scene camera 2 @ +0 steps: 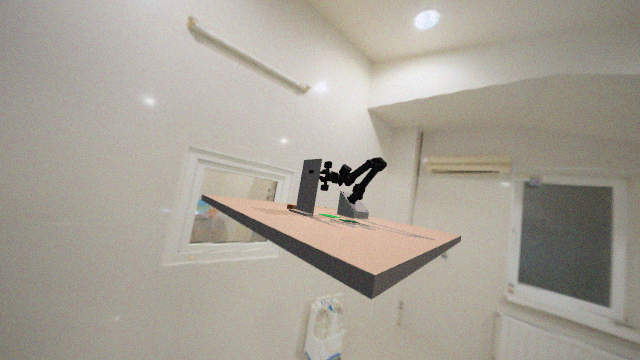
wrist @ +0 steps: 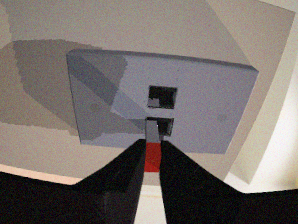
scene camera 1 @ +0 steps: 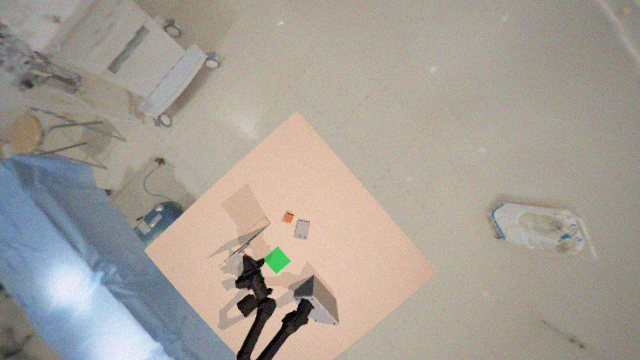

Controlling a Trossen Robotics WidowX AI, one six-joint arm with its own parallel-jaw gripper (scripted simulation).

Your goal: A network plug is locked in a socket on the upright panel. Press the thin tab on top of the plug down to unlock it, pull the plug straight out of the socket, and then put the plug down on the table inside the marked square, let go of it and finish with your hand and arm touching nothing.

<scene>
I see my gripper and a network plug.
My gripper is seen too in the wrist view.
</scene>
